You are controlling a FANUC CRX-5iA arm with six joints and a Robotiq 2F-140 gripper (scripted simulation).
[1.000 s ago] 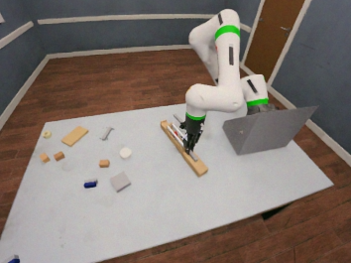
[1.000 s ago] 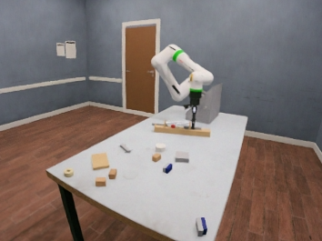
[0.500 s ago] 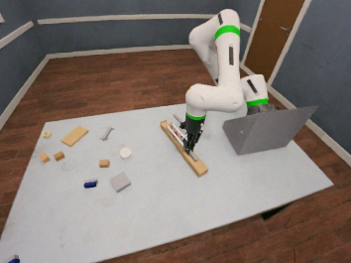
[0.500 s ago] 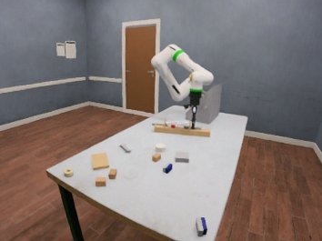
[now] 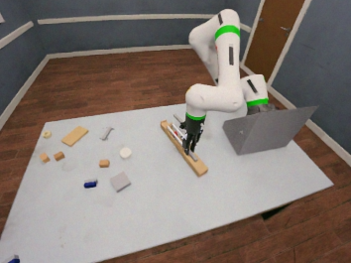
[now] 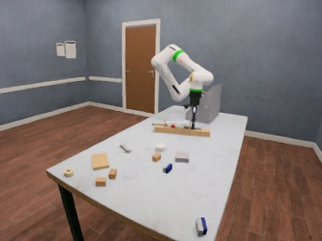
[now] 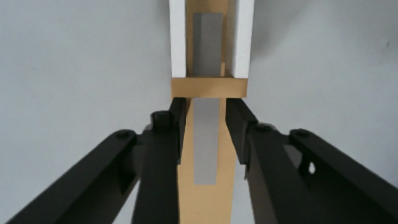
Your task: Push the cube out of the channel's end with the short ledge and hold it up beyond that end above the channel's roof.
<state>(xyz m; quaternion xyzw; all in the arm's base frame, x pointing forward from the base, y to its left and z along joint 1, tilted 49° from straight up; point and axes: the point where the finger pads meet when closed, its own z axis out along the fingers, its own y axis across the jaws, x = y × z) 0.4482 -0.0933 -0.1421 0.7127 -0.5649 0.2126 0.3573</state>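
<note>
Right now my hand is 31 cm to the left of the thin grey stick, 7 cm above it and 5 cm past it. Round my hand: red cube: 15 cm to the right, 4 cm ahead, 3 cm below; then tan channel: 12 cm to the right, 3 cm below, 3 cm ahead; then white disc: 36 cm ahead, 11 cm to the right, 7 cm below.
</note>
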